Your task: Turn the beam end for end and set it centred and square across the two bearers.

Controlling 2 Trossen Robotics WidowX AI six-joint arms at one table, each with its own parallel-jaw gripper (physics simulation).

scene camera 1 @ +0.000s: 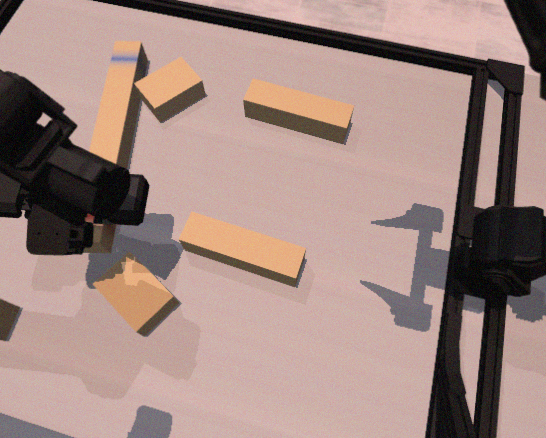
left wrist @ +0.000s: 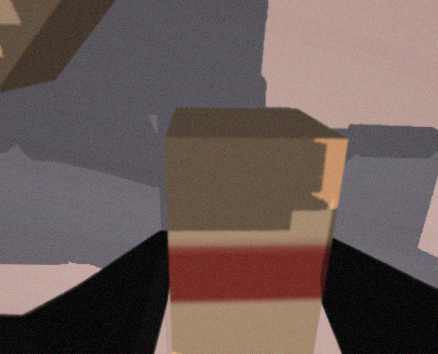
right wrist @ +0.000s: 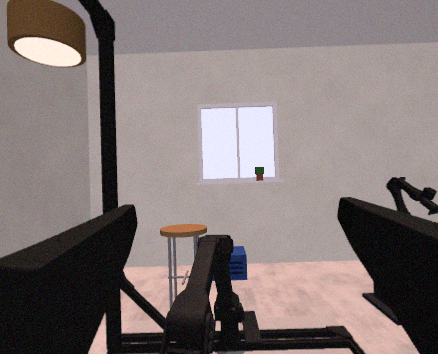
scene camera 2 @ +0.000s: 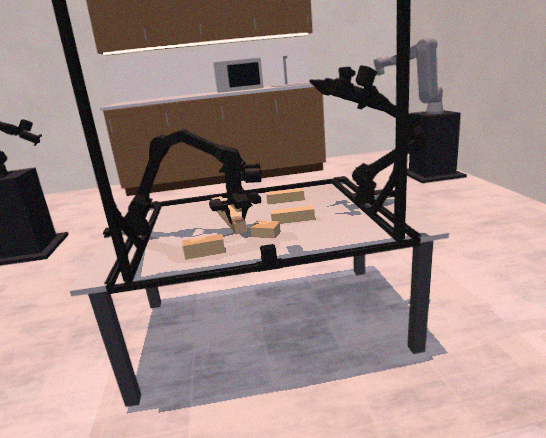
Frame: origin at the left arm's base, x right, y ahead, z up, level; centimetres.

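Where they show: left gripper, fingertip midpoint: (scene camera 1: 93,220) (left wrist: 243,246) (scene camera 2: 237,222); right gripper, fingertip midpoint: (right wrist: 237,210) (scene camera 2: 312,80); left arm's base at its link origin: (right wrist: 229,337) (scene camera 2: 139,232); right arm's base at its link origin: (scene camera 1: 479,274) (scene camera 2: 365,200).
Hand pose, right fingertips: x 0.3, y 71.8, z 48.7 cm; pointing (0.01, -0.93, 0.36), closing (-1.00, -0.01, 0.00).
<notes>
Things, the pixels of their top centre, and the offset from my right fingertips.
- long wooden beam at its top centre: (scene camera 1: 108,130) (scene camera 2: 226,208) dx -7.2, dy -37.0, dz -46.2 cm
- further block at its top centre: (scene camera 2: 202,239) dx +23.1, dy -46.2, dz -45.6 cm
The long wooden beam (scene camera 1: 111,115) (scene camera 2: 240,226) (left wrist: 235,185) has a blue band near its upper end and a red band near its lower end in scene camera 1. My left gripper (scene camera 1: 95,228) (scene camera 2: 237,217) (left wrist: 243,246) is shut on the beam at the red band. The beam slants along the left; its height over the table is hard to tell. The two parallel blocks, seemingly the bearers, are a far one (scene camera 1: 298,102) (scene camera 2: 285,196) and a nearer one (scene camera 1: 242,245) (scene camera 2: 293,215), both right of the beam. My right gripper (scene camera 2: 314,82) (right wrist: 237,210) is open, empty and raised high.
A short block (scene camera 1: 170,82) lies close beside the beam's blue end. Another short block (scene camera 1: 136,295) (scene camera 2: 265,229) (left wrist: 45,40) lies near its red end. A further block (scene camera 1: 7,320) (scene camera 2: 203,246) lies at the left. A black frame (scene camera 1: 320,34) (scene camera 2: 200,275) borders the table.
</notes>
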